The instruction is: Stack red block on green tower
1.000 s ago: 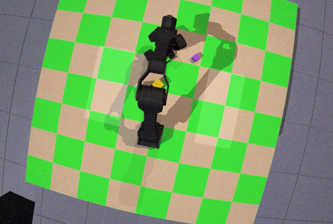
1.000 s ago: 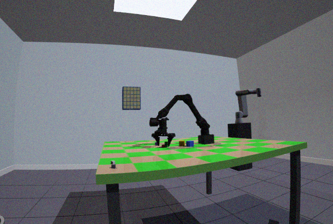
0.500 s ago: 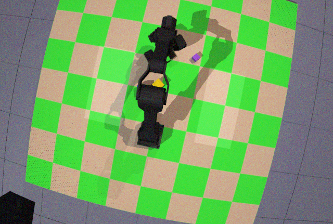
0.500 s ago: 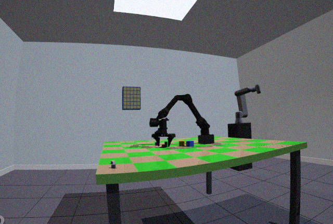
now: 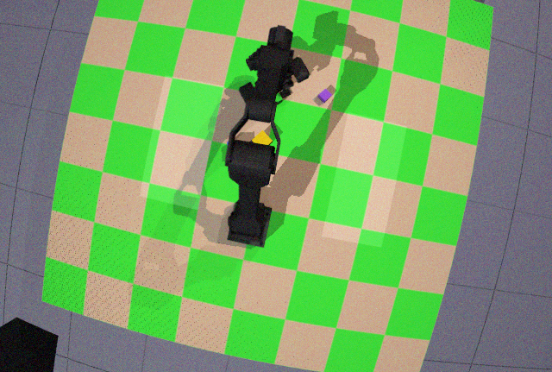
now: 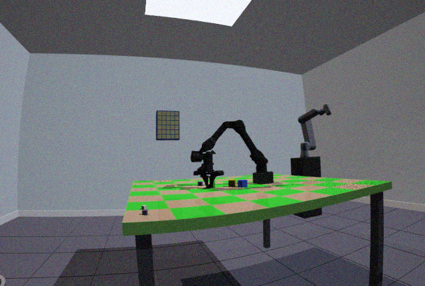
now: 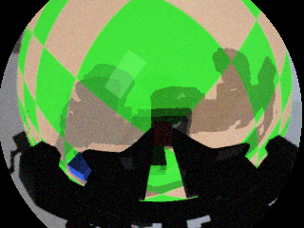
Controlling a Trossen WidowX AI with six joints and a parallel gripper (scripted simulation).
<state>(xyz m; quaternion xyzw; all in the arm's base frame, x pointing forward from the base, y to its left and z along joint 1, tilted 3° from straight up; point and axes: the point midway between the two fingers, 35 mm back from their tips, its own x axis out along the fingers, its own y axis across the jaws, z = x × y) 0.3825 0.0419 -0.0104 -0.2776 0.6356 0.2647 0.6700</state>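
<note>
Now: the yellow block 150 mm behind my gripper tip, 10 mm to the right of it and 10 mm above it. The rest, counted from my gripper tip: blue block (200 mm behind, 60 mm to the left, 10 mm above); red block (right at my gripper tip); purple block (150 mm to the right, 20 mm ahead, 10 mm above).
</note>
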